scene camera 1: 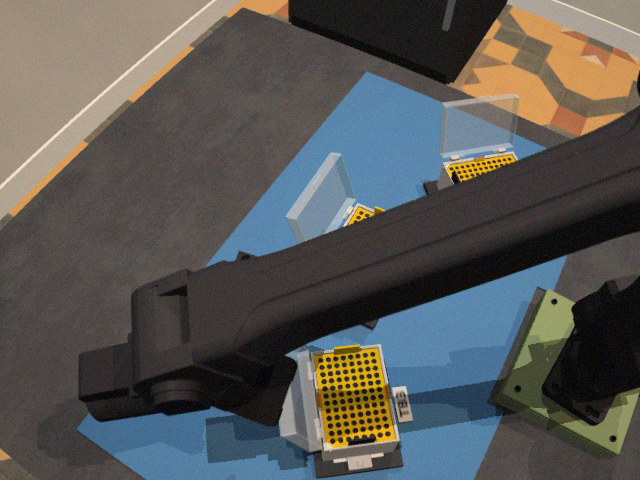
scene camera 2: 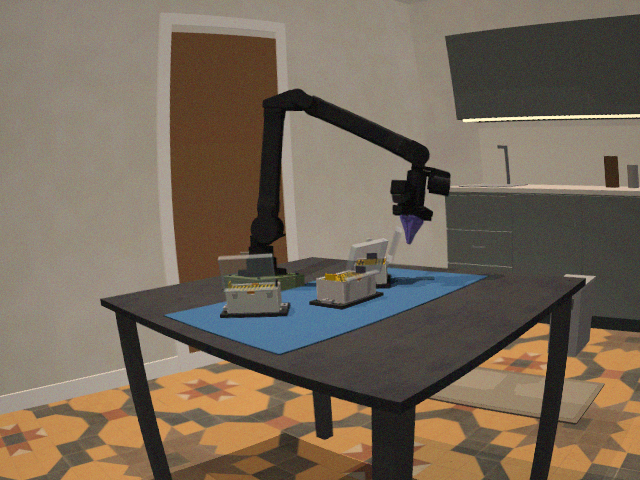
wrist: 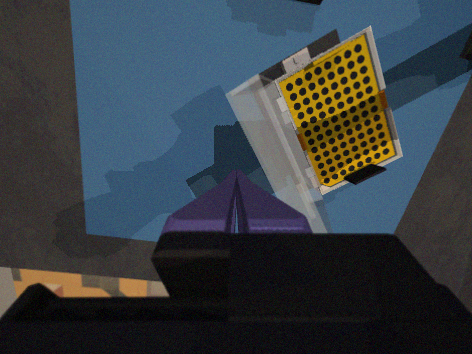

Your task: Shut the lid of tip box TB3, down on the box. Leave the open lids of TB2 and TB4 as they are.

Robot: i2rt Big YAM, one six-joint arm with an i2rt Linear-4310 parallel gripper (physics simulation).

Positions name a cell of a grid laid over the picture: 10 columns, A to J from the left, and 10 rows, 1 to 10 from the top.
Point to a tip box TB3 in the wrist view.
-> G2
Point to a tip box TB4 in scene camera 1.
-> At G4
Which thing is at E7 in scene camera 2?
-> A tip box TB4.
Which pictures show my gripper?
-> Scene camera 1, scene camera 2 and the wrist view: all of them.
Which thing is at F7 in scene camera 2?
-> A tip box TB2.
